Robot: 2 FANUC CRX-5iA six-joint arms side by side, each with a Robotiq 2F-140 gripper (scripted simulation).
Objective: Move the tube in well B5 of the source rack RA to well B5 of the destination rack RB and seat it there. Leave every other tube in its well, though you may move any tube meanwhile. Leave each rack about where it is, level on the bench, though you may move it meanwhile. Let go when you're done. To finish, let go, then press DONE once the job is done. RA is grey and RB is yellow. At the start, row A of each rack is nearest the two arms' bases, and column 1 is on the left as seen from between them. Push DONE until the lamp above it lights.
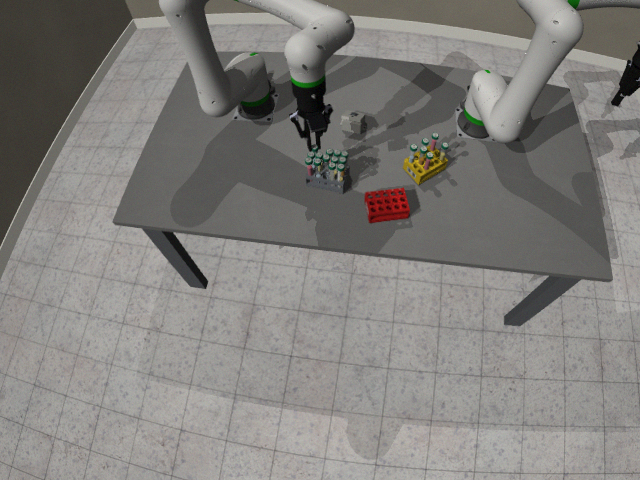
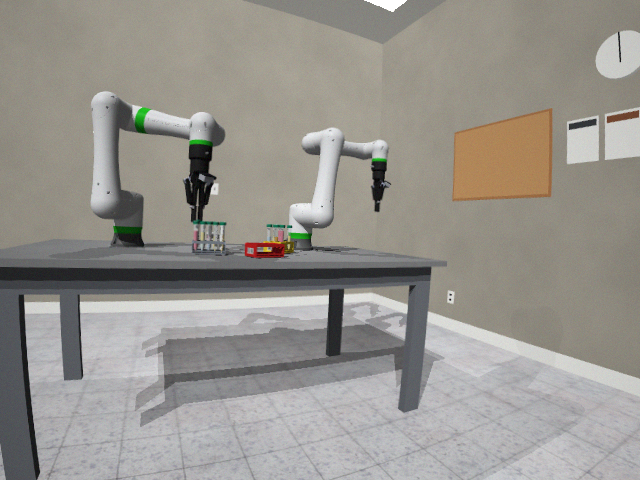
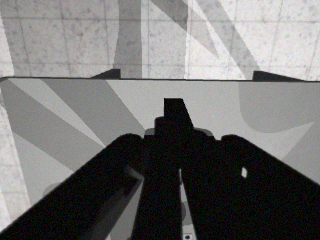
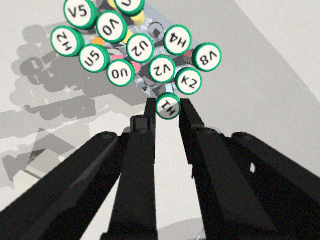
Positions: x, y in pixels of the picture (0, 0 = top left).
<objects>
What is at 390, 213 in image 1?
A red rack.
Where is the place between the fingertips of my right gripper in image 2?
196, 222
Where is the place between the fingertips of my left gripper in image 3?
172, 113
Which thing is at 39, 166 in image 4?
A small pale box.
</objects>
